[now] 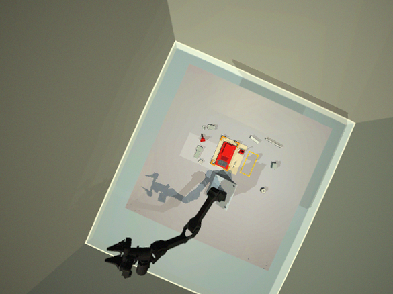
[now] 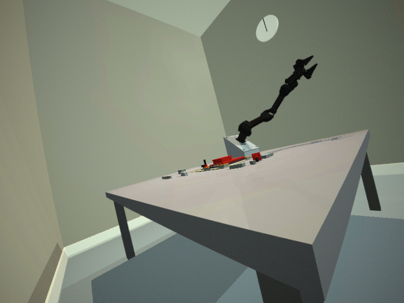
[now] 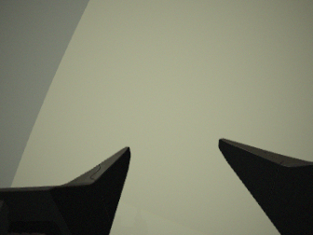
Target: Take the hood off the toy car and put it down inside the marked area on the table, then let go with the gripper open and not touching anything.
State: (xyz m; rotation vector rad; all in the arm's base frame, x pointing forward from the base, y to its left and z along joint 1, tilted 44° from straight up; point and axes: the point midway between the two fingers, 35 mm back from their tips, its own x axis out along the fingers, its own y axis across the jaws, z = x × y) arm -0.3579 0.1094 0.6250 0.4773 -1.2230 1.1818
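Right now my gripper tip is 65 cm short of the red hood, 51 cm to the left of it and 51 cm above it. Round my gripper tip: small wheel 43 cm ahead, 88 cm to the right, 54 cm below.
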